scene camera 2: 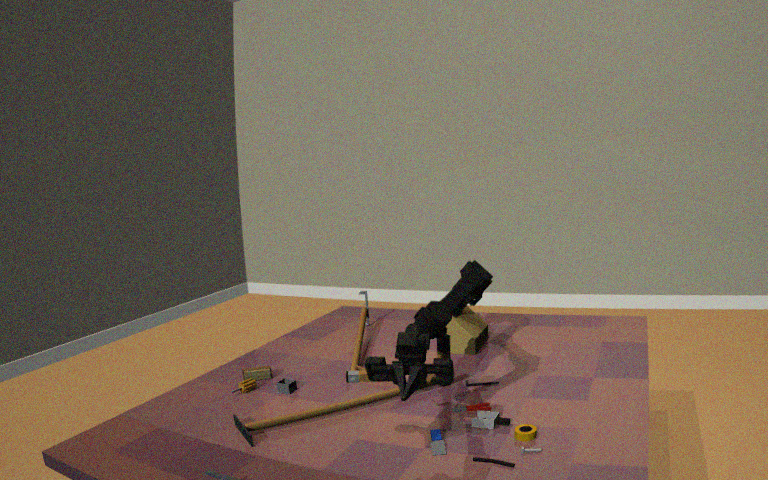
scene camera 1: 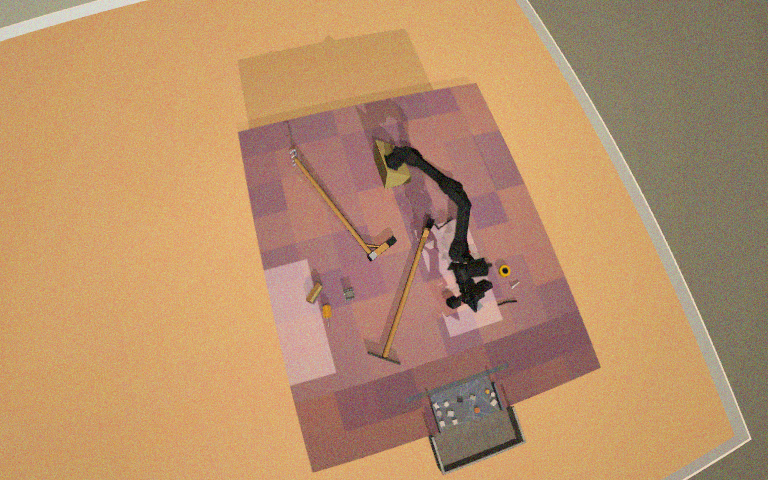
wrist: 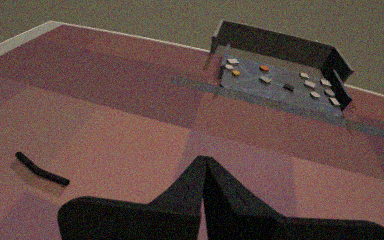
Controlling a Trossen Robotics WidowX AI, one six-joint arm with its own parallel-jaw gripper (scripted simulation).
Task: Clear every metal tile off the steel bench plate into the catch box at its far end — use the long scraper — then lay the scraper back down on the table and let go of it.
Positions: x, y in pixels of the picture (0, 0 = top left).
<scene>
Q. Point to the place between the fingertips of my gripper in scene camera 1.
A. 475, 312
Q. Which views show my gripper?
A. Scene camera 2, scene camera 1 and the wrist view: all of them.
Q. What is my gripper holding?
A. Nothing.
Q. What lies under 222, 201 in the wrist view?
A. My gripper.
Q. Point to a long scraper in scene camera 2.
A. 383, 395
</scene>
